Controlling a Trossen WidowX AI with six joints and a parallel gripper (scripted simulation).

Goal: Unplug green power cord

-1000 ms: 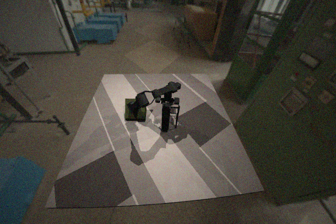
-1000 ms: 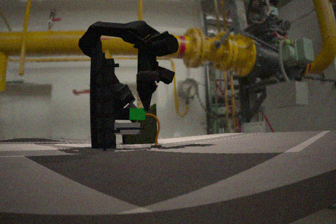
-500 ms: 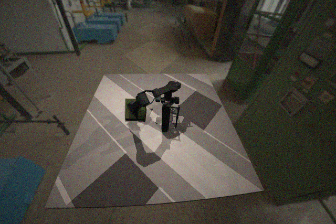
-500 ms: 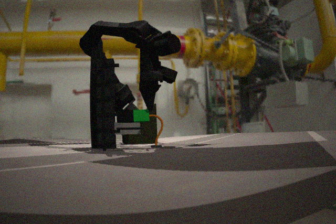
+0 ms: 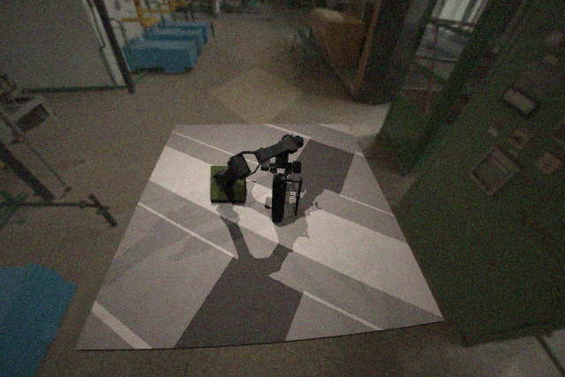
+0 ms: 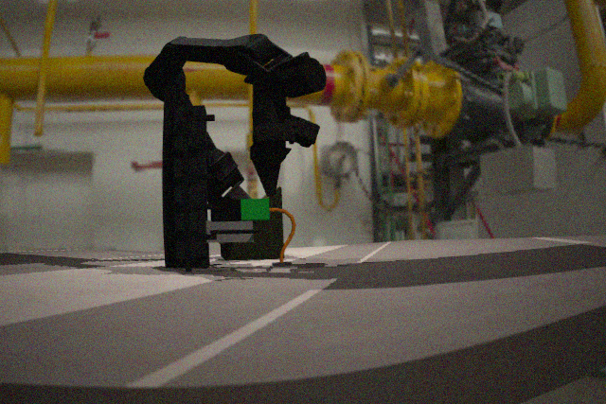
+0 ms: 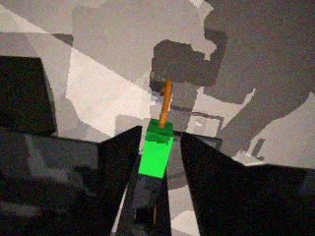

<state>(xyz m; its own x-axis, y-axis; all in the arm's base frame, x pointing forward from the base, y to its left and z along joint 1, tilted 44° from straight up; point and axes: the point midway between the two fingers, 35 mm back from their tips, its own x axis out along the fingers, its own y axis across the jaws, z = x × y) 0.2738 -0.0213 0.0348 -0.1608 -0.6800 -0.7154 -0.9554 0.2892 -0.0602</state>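
My gripper tip is now 10 mm past the green plug, 40 mm to the left of it and 10 mm above it.
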